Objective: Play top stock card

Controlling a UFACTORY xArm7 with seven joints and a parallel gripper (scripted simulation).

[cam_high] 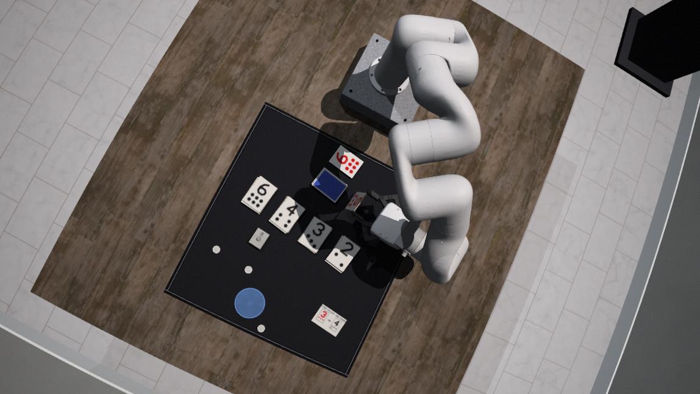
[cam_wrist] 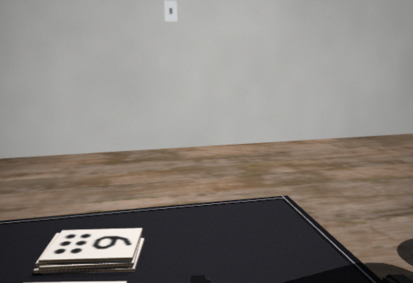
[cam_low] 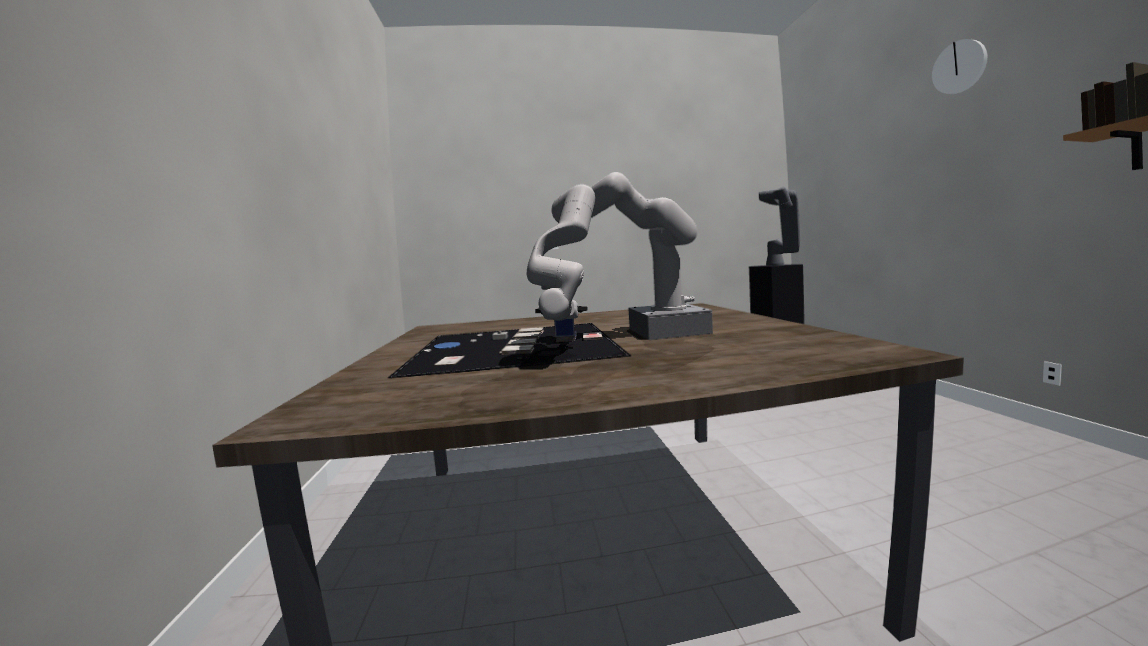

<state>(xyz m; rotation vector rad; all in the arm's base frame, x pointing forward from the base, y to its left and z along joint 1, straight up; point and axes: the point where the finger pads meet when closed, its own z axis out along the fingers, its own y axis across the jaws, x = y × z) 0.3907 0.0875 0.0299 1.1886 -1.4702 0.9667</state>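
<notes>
Now: hand 150 mm short of the black 2 card, 20 mm to the right of it and 100 mm above it. Also, from my hand: black 4 card 110 mm ahead, 180 mm to the right, 100 mm below; black 3 card 130 mm ahead, 80 mm to the right, 100 mm below; black mat 160 mm ahead, 100 mm to the right, 120 mm below.
</notes>
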